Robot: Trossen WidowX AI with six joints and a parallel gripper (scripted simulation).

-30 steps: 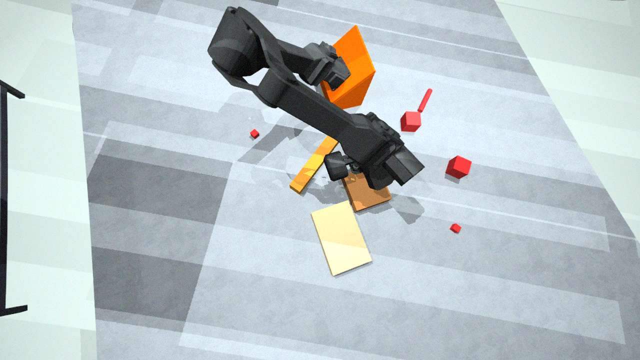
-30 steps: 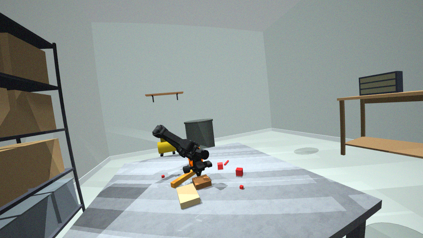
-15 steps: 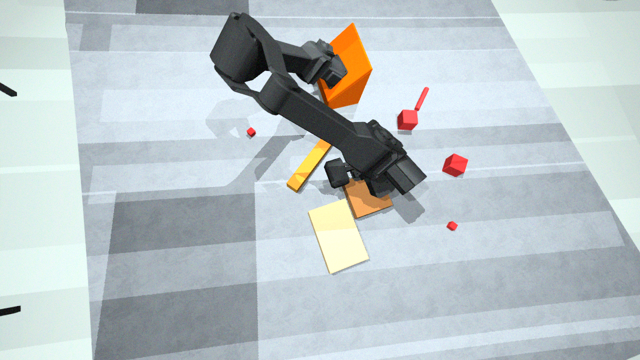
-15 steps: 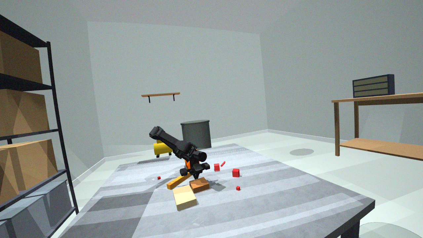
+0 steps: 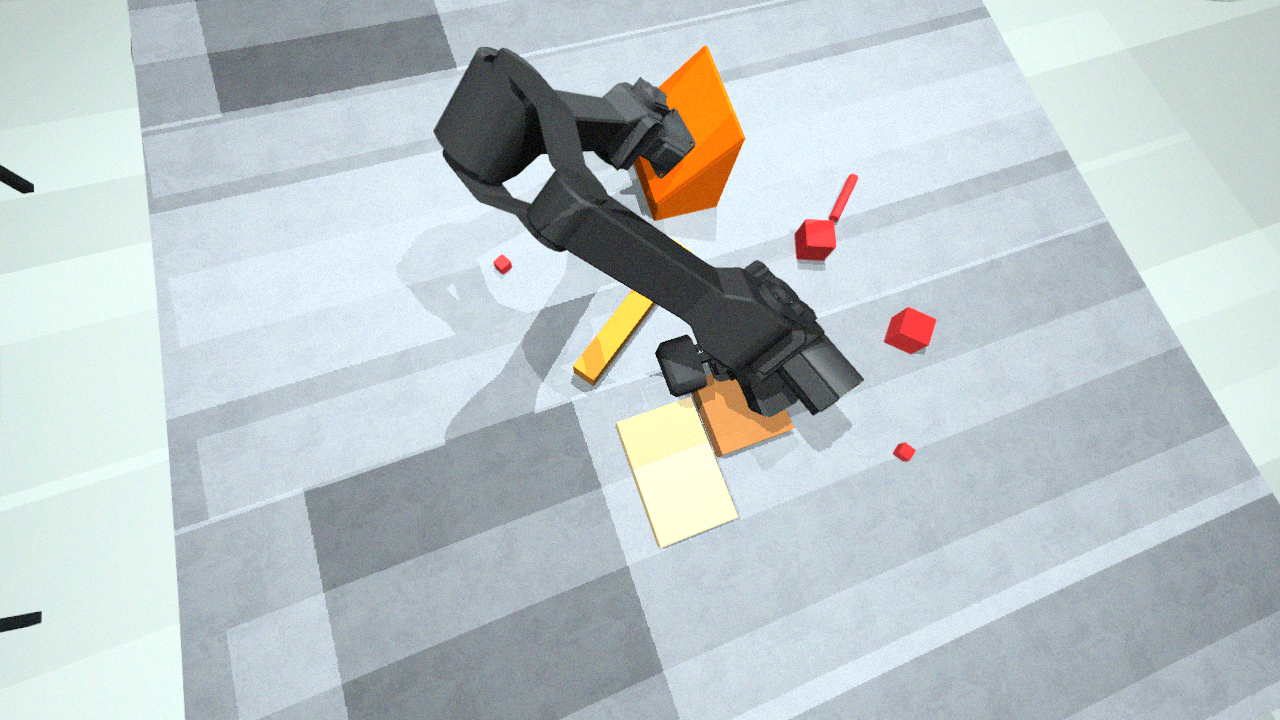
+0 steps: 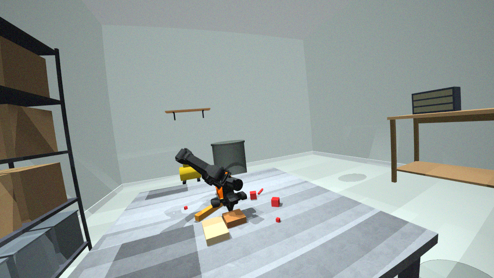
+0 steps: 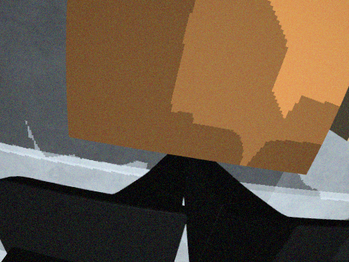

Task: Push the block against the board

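My gripper tip is now 60 mm short of the square block and 10 mm below it. Round my gripper tip: long yellow board 110 mm behind, 80 mm to the right, 10 mm above; then red stick 280 mm to the left, 170 mm behind; then cream slab 110 mm to the right, 100 mm ahead, 10 mm above.
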